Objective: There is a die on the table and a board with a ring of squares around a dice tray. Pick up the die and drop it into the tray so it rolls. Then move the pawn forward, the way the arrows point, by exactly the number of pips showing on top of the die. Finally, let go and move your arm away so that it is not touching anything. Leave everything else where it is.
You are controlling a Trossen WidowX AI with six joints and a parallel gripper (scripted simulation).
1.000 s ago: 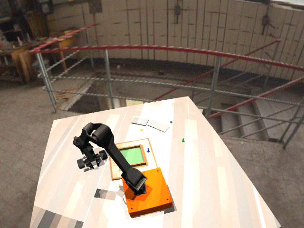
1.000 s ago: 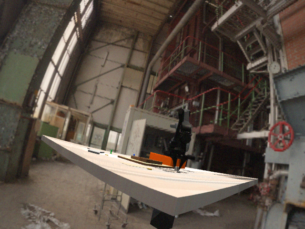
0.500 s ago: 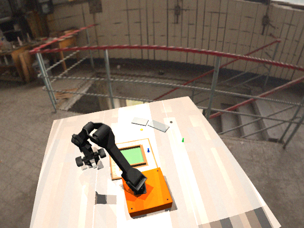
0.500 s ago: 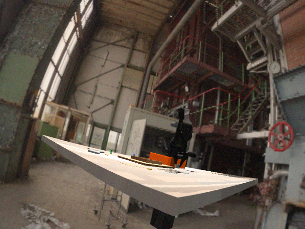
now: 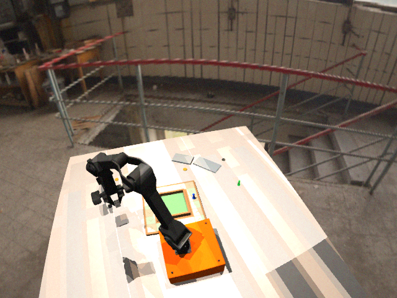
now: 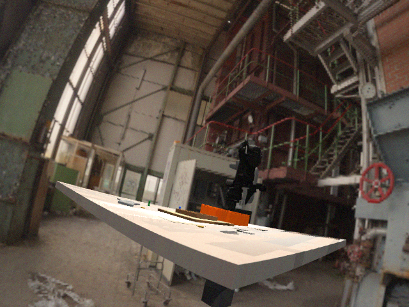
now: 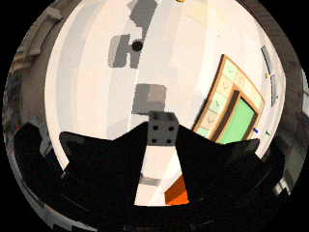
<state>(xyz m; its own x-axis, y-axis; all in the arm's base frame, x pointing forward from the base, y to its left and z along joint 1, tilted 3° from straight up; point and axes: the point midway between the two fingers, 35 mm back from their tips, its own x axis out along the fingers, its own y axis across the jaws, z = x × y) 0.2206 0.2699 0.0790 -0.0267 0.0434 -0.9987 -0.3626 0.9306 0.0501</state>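
Right now my gripper tip is 8 cm short of the blue pawn, 35 cm to the left of it and 9 cm above it. Round my gripper tip: green pawn (14 cm ahead, 60 cm to the right, 10 cm below); then die (right at my gripper tip).
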